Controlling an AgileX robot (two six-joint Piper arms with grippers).
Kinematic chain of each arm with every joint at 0, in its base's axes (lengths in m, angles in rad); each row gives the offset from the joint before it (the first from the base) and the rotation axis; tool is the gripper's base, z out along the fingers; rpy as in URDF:
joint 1: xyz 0 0 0.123 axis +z
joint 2: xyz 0 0 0 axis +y
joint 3: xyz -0.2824 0 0.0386 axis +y
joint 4: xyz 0.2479 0 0.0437 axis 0.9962 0 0.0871
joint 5: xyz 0 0 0 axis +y
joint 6: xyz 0.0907 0 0.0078 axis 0.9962 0 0.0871
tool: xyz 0 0 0 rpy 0 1.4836 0
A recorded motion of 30 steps. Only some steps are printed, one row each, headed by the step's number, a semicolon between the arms.
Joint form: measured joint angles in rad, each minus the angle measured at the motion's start. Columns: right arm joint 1, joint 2, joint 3, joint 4, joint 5, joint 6; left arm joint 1, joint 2, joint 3, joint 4, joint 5, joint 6.
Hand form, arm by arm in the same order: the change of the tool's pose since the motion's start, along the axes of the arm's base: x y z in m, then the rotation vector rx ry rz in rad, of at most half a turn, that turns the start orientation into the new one. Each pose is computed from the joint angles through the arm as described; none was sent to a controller.
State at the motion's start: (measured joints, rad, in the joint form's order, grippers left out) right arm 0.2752 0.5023 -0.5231 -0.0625 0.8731 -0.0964; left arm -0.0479 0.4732 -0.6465 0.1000 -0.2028 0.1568
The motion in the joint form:
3: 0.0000 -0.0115 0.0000 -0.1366 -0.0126 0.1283; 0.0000 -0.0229 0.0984 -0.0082 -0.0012 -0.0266
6: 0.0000 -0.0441 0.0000 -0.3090 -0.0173 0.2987; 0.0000 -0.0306 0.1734 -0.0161 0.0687 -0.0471
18: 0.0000 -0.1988 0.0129 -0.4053 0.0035 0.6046; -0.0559 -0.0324 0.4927 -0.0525 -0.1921 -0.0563
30: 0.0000 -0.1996 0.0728 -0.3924 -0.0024 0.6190; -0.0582 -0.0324 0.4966 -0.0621 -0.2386 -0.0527
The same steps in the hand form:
3: 0.0014 -0.0093 0.0030 -0.0307 -0.0468 -0.1008; 0.0049 -0.0001 -0.0296 -0.0286 0.0763 -0.0129
6: -0.0007 -0.0216 0.0092 -0.0516 -0.1284 -0.2310; 0.0116 0.0003 -0.0597 -0.0510 0.2146 -0.0133
18: -0.0254 -0.0355 0.0163 0.1577 -0.2676 -0.4404; 0.0156 -0.0062 -0.1447 -0.0847 0.2768 -0.0895
30: -0.0230 -0.0338 -0.0022 0.1544 -0.2133 -0.4464; 0.0147 -0.0062 -0.1419 -0.0932 0.2347 -0.0942

